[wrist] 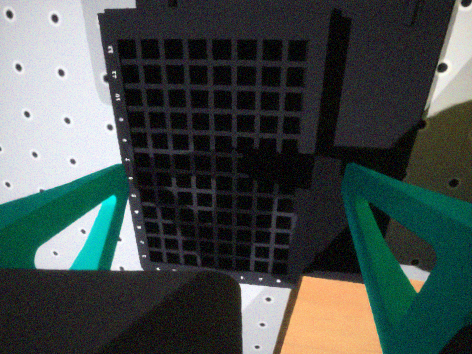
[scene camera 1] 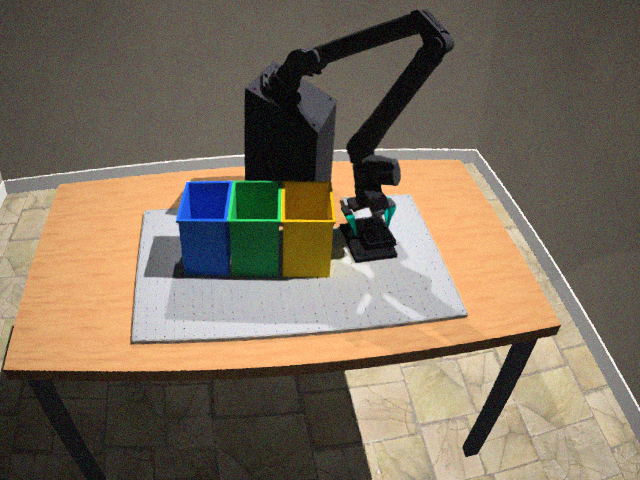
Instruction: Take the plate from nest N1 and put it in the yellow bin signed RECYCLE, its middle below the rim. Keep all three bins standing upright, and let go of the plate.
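Places are measured from the arm's base along level axes (x left, y down, z back), in metres.
Where they show: gripper, fingertip midpoint: (wrist: 235,175) (scene camera 1: 371,230); arm's base at its link origin: (scene camera 1: 279,89).
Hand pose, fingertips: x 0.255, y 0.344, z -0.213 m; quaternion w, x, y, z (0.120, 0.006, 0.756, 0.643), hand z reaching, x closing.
Each offset is from my fingertips to the top centre of the thing. Level surfaces: height alone.
The black plate {dx +0.009, dy -0.004, dz +0.000 m} (scene camera 1: 378,233) (wrist: 204,112), with a grid of square wells, sits on the black nest {dx -0.012, dy +0.011, dz -0.019 m} (scene camera 1: 373,255) (wrist: 382,85) at the right of the pegboard. My gripper (scene camera 1: 371,228) (wrist: 235,175) is open and empty, low over the plate. In the wrist view, one teal fingertip is by the plate's numbered left edge and the other is beyond its right edge, over the nest. Whether the fingertips touch anything, I cannot tell. The yellow bin {dx -0.191, dy -0.154, dz -0.073 m} (scene camera 1: 306,250) stands upright left of the nest. Its inside looks empty as far as it shows; its sign and the nest's label are not readable.
A green bin {dx -0.321, dy -0.154, dz -0.066 m} (scene camera 1: 255,249) and a blue bin {dx -0.452, dy -0.154, dz -0.059 m} (scene camera 1: 205,248) stand upright in a row left of the yellow bin. All stand on the grey pegboard {dy +0.026 m} (scene camera 1: 248,304) on the wooden table {dy +0.039 m} (scene camera 1: 77,289). The arm's dark pedestal (scene camera 1: 281,139) rises behind the bins.
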